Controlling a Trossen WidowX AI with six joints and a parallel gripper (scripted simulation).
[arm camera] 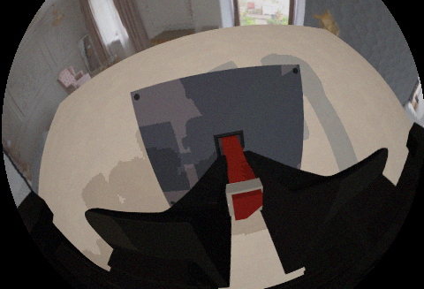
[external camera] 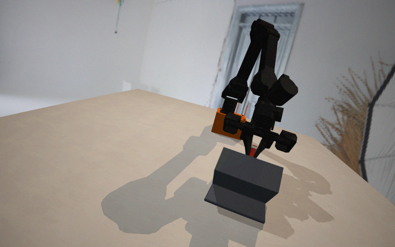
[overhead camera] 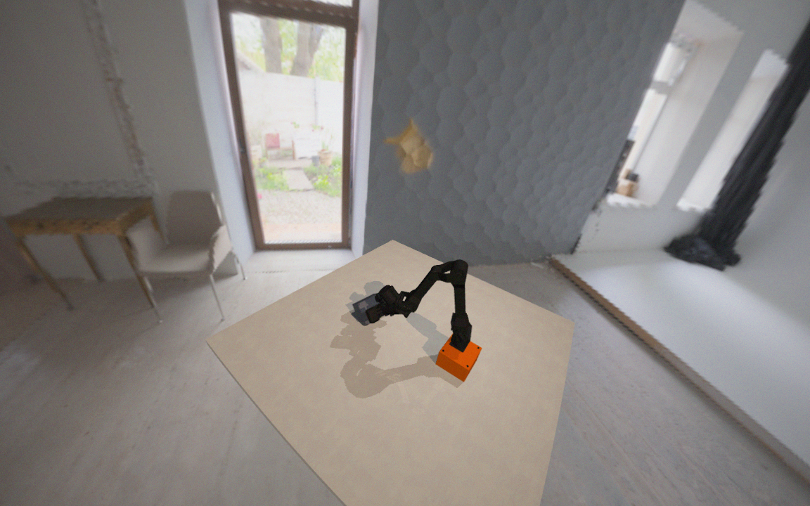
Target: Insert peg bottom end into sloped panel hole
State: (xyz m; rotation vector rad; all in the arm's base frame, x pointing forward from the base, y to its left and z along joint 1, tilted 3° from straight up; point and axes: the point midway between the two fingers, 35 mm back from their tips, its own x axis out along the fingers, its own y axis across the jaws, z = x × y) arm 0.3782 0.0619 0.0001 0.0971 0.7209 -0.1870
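Now: the sloped dark grey panel 4 cm ahead of my gripper tip, 3 cm below it and 1 cm to the right of it. Round my gripper tip: red peg 1 cm behind, 1 cm above.
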